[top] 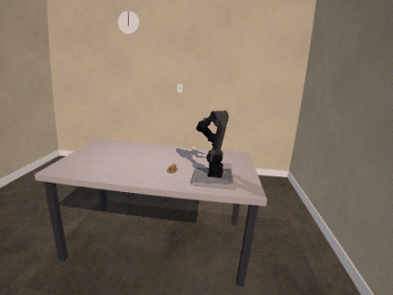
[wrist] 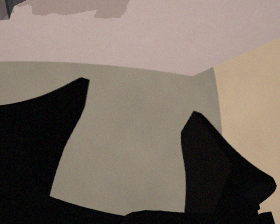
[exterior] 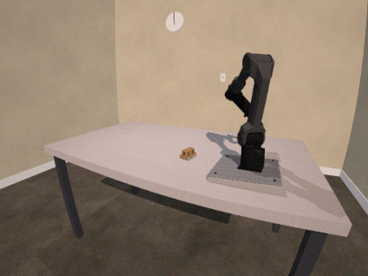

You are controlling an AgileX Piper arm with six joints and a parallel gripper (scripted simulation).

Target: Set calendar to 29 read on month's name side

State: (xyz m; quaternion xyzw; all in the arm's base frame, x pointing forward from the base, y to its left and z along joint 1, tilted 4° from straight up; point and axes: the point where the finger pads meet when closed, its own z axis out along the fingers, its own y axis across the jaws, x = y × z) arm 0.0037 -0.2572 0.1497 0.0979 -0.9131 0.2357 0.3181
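Right now my hand is 290 mm short of the wooden digit cube, 260 mm to the right of it and 140 mm above it. The rest, counted from my hand: wooden tray 290 mm ahead, 240 mm to the left, 150 mm below.
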